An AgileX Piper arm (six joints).
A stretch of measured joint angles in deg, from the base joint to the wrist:
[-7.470, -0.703, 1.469, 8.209, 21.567, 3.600]
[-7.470, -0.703, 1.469, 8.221, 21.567, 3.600]
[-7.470, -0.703, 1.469, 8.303, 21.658, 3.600]
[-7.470, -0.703, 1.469, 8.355, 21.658, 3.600]
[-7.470, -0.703, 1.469, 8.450, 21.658, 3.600]
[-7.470, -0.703, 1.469, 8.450, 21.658, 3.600]
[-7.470, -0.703, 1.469, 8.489, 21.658, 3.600]
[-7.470, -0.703, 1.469, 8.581, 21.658, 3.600]
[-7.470, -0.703, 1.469, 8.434, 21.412, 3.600]
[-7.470, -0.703, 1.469, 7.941, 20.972, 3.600]
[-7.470, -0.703, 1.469, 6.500, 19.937, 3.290]
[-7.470, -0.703, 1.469, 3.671, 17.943, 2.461]
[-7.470, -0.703, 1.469, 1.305, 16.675, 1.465]
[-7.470, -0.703, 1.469, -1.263, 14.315, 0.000]
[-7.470, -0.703, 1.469, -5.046, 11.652, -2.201]
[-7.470, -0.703, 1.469, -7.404, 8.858, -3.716]
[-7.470, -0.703, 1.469, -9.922, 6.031, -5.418]
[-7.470, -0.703, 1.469, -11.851, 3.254, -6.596]
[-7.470, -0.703, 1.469, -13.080, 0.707, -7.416]
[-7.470, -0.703, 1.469, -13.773, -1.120, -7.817]
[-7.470, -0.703, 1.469, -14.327, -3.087, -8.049]
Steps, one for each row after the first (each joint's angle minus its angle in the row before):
[0.000, 0.000, 0.000, 0.012, 0.000, 0.000]
[0.000, 0.000, 0.000, 0.082, 0.091, 0.000]
[0.000, 0.000, 0.000, 0.052, 0.000, 0.000]
[0.000, 0.000, 0.000, 0.095, 0.000, 0.000]
[0.000, 0.000, 0.000, 0.000, 0.000, 0.000]
[0.000, 0.000, 0.000, 0.039, 0.000, 0.000]
[0.000, 0.000, 0.000, 0.092, 0.000, 0.000]
[0.000, 0.000, 0.000, -0.147, -0.246, 0.000]
[0.000, 0.000, 0.000, -0.493, -0.440, 0.000]
[0.000, 0.000, 0.000, -1.441, -1.035, -0.310]
[0.000, 0.000, 0.000, -2.829, -1.994, -0.829]
[0.000, 0.000, 0.000, -2.366, -1.268, -0.996]
[0.000, 0.000, 0.000, -2.568, -2.360, -1.465]
[0.000, 0.000, 0.000, -3.783, -2.663, -2.201]
[0.000, 0.000, 0.000, -2.358, -2.794, -1.515]
[0.000, 0.000, 0.000, -2.518, -2.827, -1.702]
[0.000, 0.000, 0.000, -1.929, -2.777, -1.178]
[0.000, 0.000, 0.000, -1.229, -2.547, -0.820]
[0.000, 0.000, 0.000, -0.693, -1.827, -0.401]
[0.000, 0.000, 0.000, -0.554, -1.967, -0.232]

